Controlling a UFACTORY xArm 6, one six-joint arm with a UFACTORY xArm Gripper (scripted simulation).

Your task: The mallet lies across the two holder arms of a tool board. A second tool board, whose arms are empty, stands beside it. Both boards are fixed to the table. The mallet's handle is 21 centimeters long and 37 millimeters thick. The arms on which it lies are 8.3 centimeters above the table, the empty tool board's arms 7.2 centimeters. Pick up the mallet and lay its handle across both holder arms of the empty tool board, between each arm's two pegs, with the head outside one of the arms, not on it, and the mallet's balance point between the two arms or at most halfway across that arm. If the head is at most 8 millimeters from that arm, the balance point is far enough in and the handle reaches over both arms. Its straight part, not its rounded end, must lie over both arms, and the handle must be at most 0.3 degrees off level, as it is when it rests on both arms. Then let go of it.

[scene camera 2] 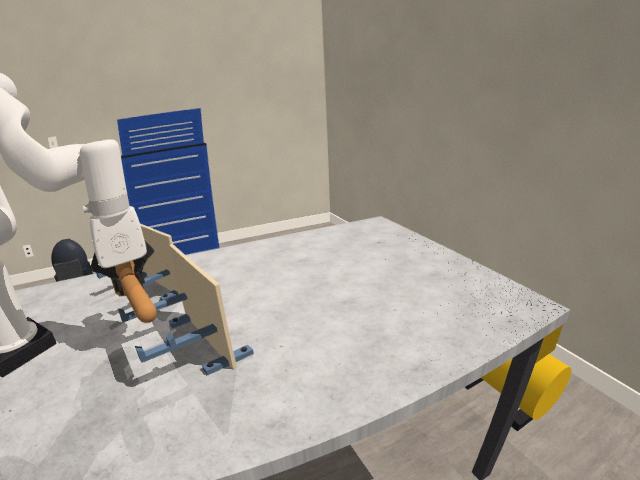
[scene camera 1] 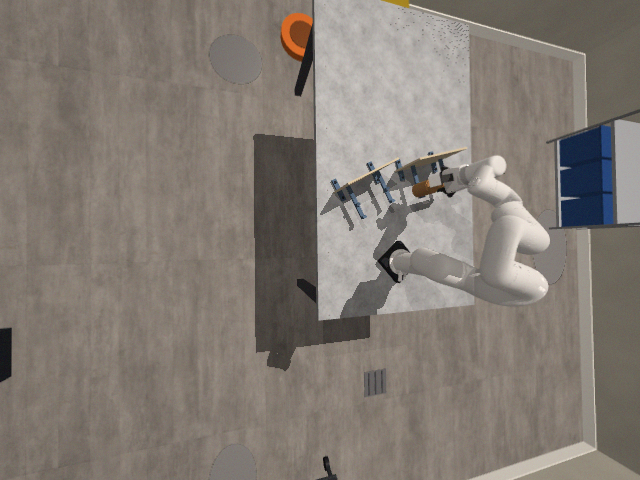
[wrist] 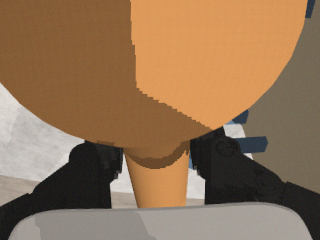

I see my gripper (scene camera 2: 131, 290), an orange mallet (scene camera 2: 146, 312) and a tool board (scene camera 2: 161, 260).
The orange mallet is seen too in the wrist view (wrist: 141, 82). My gripper also shows in scene camera 1 (scene camera 1: 434, 185). The tool board shows as well in scene camera 1 (scene camera 1: 377, 177).
